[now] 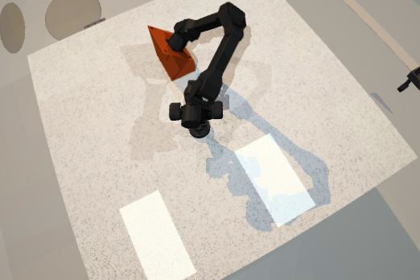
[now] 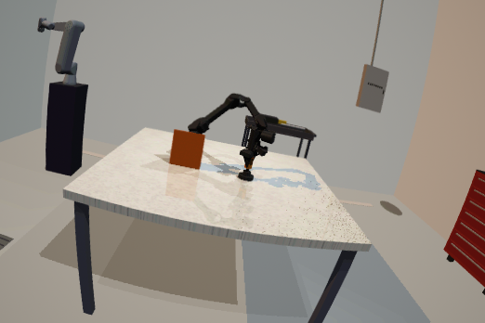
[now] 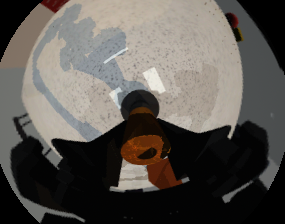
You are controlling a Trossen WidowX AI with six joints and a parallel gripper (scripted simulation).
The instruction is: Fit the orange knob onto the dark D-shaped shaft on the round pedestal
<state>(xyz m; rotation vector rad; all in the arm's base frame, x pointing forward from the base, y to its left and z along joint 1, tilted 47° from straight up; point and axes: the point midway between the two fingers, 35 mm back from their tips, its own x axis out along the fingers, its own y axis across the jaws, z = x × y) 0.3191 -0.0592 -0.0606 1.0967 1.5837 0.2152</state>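
My gripper tip is 2 cm below the orange knob. From my gripper tip the other things lie so: dark round pedestal: 4 cm below.
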